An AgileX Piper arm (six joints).
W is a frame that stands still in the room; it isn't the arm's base.
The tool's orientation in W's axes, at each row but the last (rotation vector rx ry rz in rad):
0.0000, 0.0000, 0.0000
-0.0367, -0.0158, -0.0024
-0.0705, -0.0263, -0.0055
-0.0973, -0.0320, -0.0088
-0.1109, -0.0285, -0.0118
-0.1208, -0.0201, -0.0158
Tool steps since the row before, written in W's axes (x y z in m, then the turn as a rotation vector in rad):
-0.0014, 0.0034, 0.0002, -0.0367, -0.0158, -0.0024
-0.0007, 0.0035, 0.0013, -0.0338, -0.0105, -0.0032
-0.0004, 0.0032, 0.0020, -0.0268, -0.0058, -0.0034
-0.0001, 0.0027, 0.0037, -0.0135, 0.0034, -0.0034
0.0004, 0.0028, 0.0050, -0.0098, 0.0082, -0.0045
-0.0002, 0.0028, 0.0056, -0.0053, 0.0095, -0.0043
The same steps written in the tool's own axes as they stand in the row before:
-0.0014, 0.0034, 0.0002, -0.0367, -0.0158, -0.0024
-0.0007, 0.0034, 0.0014, -0.0338, -0.0105, -0.0031
-0.0004, 0.0030, 0.0022, -0.0269, -0.0057, -0.0031
0.0000, 0.0023, 0.0039, -0.0136, 0.0036, -0.0026
0.0005, 0.0022, 0.0053, -0.0100, 0.0085, -0.0033
-0.0001, 0.0021, 0.0059, -0.0055, 0.0099, -0.0030

